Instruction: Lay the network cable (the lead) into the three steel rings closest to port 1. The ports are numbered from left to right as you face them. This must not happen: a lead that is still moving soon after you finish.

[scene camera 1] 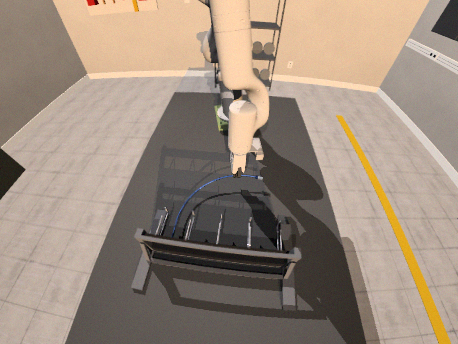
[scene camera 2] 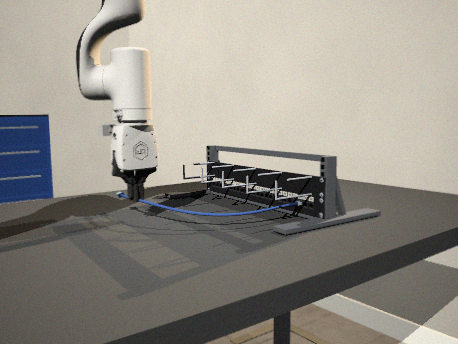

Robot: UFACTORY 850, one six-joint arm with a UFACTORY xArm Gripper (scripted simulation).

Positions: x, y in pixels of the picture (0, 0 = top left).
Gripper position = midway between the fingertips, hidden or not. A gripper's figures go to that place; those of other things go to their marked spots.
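Scene:
Distances from the lens: the gripper (scene camera 2: 136, 200) at 103 cm from the lens, a patch-panel rack (scene camera 2: 267, 188) at 112 cm from the lens.

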